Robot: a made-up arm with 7 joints. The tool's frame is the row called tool.
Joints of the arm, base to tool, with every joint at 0 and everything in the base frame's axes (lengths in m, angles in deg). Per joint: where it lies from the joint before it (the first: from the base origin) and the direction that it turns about. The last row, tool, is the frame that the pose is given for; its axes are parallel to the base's.
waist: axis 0 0.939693 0.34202 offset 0.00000 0.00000 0.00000
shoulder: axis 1 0 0 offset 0.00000 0.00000 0.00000
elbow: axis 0 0 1 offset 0.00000 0.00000 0.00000
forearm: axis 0 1 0 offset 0.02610 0.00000 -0.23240
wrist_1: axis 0 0 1 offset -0.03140 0.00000 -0.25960
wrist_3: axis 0 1 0 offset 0.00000 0.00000 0.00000
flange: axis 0 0 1 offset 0.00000 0.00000 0.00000
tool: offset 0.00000 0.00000 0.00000
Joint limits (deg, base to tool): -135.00..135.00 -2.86..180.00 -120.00..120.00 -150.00..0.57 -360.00..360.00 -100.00..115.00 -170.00..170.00
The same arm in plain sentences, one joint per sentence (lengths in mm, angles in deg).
The arm has seven revolute joints in a row. What follows holds with every joint at zero, and every direction is one of the base frame's.
Joint 1 sits at the same point as the base frame's origin and turns about the direction (0, 0.9397, 0.342), from -135 to 135 deg.
Joint 2 sits at the same point as joint 1 and turns about +x, from -2.86 to 180 deg.
Joint 3 sits at the same point as joint 2 and turns about +z, from -120 to 120 deg.
Joint 4 sits 26.1 mm along +x and 232.4 mm along -z from joint 3 and turns about +y, from -150 to 0.57 deg.
Joint 5 sits 31.4 mm along -x and 259.6 mm along -z from joint 4 and turns about +z, from -360 to 360 deg.
Joint 6 sits at the same point as joint 5 and turns about +y, from -100 to 115 deg.
Joint 7 sits at the same point as joint 6 and turns about +z, from -170 to 170 deg.
The tool frame, which is the frame that the pose is given for, sits at the same point as joint 7; its axes are parallel to the base frame's.

